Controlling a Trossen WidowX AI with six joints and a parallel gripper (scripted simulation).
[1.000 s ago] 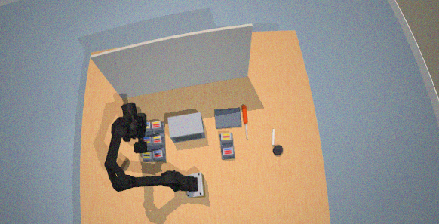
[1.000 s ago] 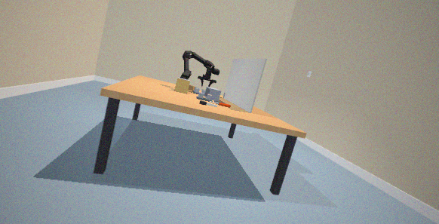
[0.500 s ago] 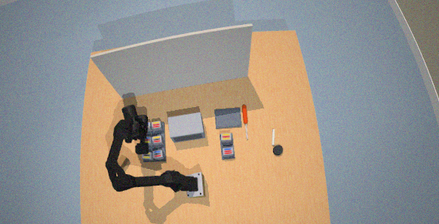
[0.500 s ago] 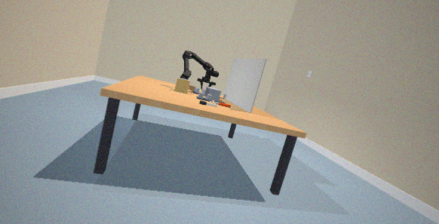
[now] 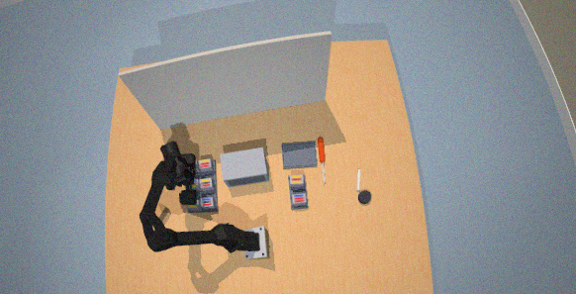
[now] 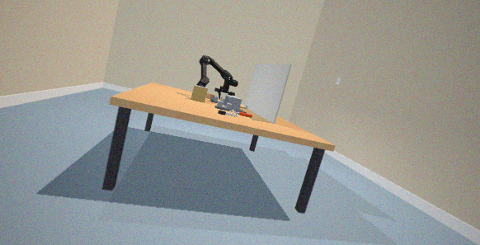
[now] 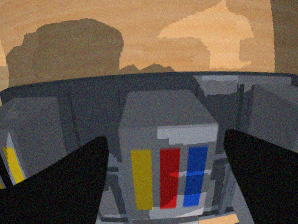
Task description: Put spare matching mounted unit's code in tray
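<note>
The grey spare lies 2 cm above my gripper tip. From my gripper tip the other things lie so: tall grey panel (30 cm ahead, 18 cm to the right, 20 cm above); then brown block (11 cm behind, 14 cm to the left); then mounted unit (5 cm ahead, 20 cm to the right, 3 cm above).
</note>
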